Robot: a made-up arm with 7 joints. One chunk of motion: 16 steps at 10 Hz.
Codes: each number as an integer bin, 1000 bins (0 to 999) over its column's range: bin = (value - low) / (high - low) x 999, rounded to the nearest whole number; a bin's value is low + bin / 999 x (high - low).
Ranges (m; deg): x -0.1..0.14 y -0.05..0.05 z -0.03..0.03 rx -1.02..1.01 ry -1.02..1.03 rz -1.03..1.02
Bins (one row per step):
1: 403 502 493 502 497 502
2: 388 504 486 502 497 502
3: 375 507 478 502 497 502
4: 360 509 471 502 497 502
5: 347 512 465 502 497 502
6: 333 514 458 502 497 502
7: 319 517 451 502 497 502
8: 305 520 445 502 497 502
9: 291 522 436 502 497 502
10: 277 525 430 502 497 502
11: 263 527 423 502 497 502
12: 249 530 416 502 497 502
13: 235 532 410 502 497 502
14: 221 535 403 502 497 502
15: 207 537 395 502 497 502
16: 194 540 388 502 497 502
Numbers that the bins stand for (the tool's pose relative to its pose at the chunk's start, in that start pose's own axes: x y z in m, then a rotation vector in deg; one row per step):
1: -0.0032 0.0003 -0.0004 0.00 0.00 0.00
2: -0.0068 0.0005 -0.0008 0.00 0.00 0.00
3: -0.0099 0.0008 -0.0013 0.00 0.00 0.00
4: -0.0135 0.0010 -0.0017 0.00 0.00 0.00
5: -0.0166 0.0013 -0.0021 0.00 0.00 0.00
6: -0.0200 0.0015 -0.0025 0.00 0.00 0.00
7: -0.0234 0.0018 -0.0029 0.00 0.00 0.00
8: -0.0267 0.0021 -0.0033 0.00 0.00 0.00
9: -0.0301 0.0023 -0.0038 0.00 0.00 0.00
10: -0.0335 0.0026 -0.0042 0.00 0.00 0.00
11: -0.0368 0.0028 -0.0046 0.00 0.00 0.00
12: -0.0402 0.0031 -0.0050 0.00 0.00 0.00
13: -0.0435 0.0033 -0.0054 0.00 0.00 0.00
14: -0.0469 0.0036 -0.0058 0.00 0.00 0.00
15: -0.0503 0.0038 -0.0063 0.00 0.00 0.00
16: -0.0534 0.0041 -0.0067 0.00 0.00 0.00

